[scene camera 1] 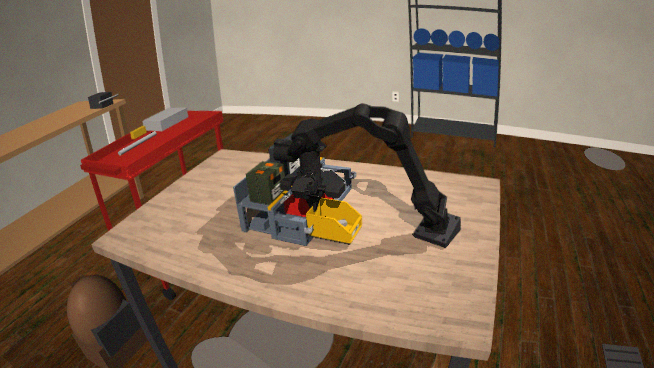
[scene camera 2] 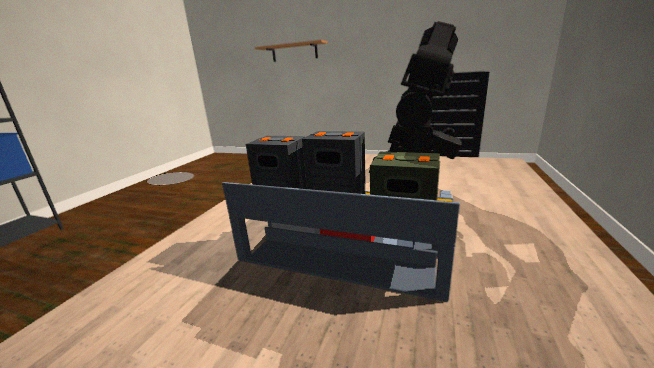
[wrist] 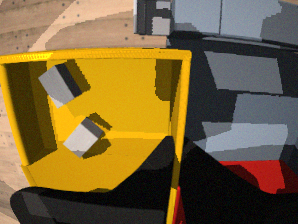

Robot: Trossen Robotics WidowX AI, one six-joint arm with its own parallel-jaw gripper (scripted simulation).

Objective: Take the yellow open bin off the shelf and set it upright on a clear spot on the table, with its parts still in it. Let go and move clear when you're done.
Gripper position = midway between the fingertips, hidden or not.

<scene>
In view: my gripper (scene camera 1: 314, 211) and a yellow open bin (scene camera 1: 325, 223).
The yellow open bin is seen too in the wrist view (wrist: 137, 96). My gripper is seen too in the wrist view (wrist: 174, 143).
</scene>
